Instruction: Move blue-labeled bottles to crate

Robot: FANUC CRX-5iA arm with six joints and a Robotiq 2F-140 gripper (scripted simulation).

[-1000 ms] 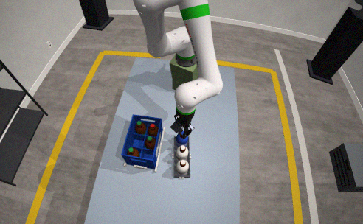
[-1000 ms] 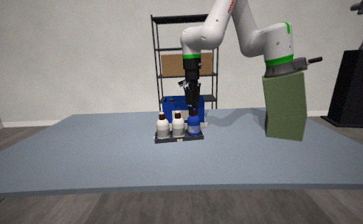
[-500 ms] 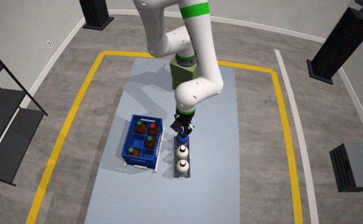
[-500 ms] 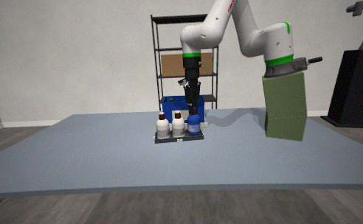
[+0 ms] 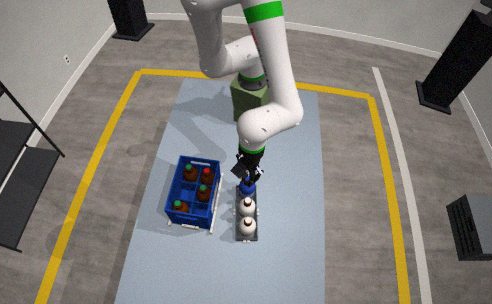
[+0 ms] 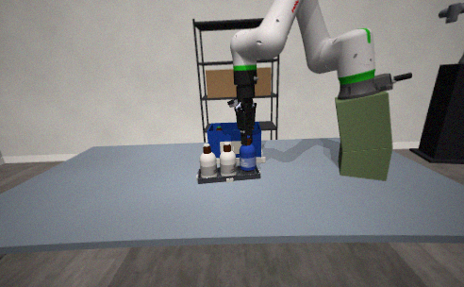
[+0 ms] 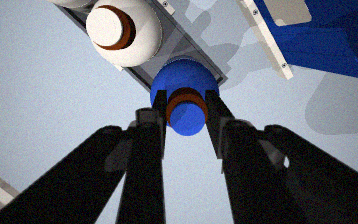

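Now: the blue-labeled bottle 80 mm below my hand. From my hand the other things lie so: blue crate: 220 mm to the right, 100 mm below, 100 mm ahead.
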